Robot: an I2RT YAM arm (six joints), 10 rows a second.
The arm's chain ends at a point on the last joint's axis. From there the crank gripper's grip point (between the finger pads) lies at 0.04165 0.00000 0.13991 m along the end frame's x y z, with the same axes.
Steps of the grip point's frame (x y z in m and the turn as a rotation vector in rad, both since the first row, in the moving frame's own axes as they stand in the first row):
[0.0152, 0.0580, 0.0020, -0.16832, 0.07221, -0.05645]
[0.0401, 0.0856, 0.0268, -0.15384, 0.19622, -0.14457]
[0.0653, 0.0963, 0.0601, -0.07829, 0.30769, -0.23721]
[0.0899, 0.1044, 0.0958, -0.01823, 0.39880, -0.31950]
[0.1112, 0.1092, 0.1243, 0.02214, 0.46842, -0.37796]
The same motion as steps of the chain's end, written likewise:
[0.0047, 0.0375, 0.0071, -0.16832, 0.07221, -0.05645]
[0.0127, 0.0729, 0.0387, -0.15384, 0.19622, -0.14457]
[0.0252, 0.1008, 0.0792, -0.07829, 0.30769, -0.23721]
[0.0414, 0.1236, 0.1225, -0.01823, 0.39880, -0.31950]
[0.0574, 0.1387, 0.1577, 0.02214, 0.46842, -0.37796]

